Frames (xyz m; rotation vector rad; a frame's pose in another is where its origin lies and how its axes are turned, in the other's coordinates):
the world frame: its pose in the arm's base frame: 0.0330 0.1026 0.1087 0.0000 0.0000 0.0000
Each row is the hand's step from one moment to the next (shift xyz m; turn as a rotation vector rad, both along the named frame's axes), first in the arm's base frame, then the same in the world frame.
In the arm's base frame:
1: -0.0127 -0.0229 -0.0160 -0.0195 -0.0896 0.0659
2: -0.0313 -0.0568 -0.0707 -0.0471 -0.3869 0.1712
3: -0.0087 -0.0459 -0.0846 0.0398 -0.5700 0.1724
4: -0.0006 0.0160 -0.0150 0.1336 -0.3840 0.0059
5: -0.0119 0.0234 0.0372 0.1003 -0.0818 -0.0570
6: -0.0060 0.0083 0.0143 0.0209 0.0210 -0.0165
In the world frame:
1: -0.0127 -0.0229 -0.0160 -0.0195 -0.0896 0.0659
2: -0.0313 -0.0568 -0.0707 -0.0471 -0.3869 0.1712
3: -0.0087 -0.0459 -0.0846 0.0398 -0.5700 0.1724
4: -0.0006 0.0160 -0.0150 0.1336 -0.3840 0.0059
5: -0.0119 0.0234 0.0372 0.1003 -0.0818 -0.0570
6: -0.0060 0.0083 0.0143 0.0209 0.0210 -0.0165

